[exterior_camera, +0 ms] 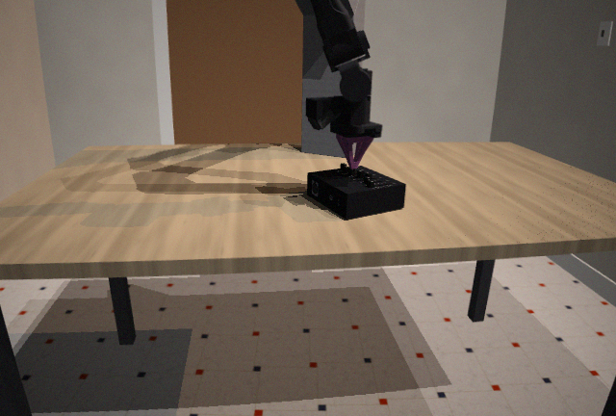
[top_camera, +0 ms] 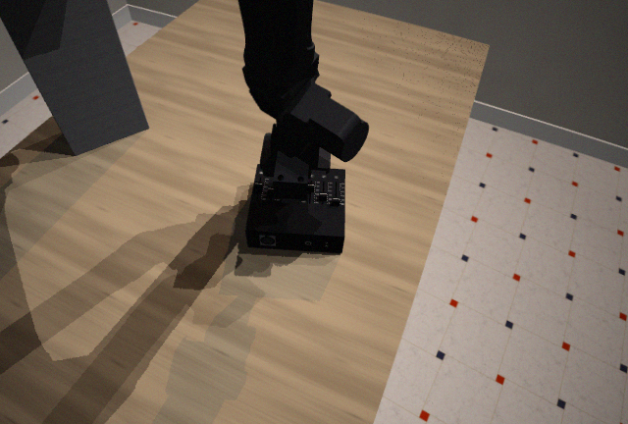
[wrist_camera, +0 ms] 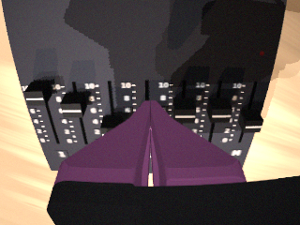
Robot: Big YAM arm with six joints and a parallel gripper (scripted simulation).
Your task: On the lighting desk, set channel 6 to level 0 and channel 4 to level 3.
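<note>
The channel 4 cap lies 20 mm to the left of my hand and 20 mm below it. From my hand the other things lie so: channel 5 cap: 20 mm behind, 20 mm below; channel 6 cap: 40 mm behind, 20 mm below; channel 3 cap: 20 mm ahead, 30 mm to the left, 20 mm below.
</note>
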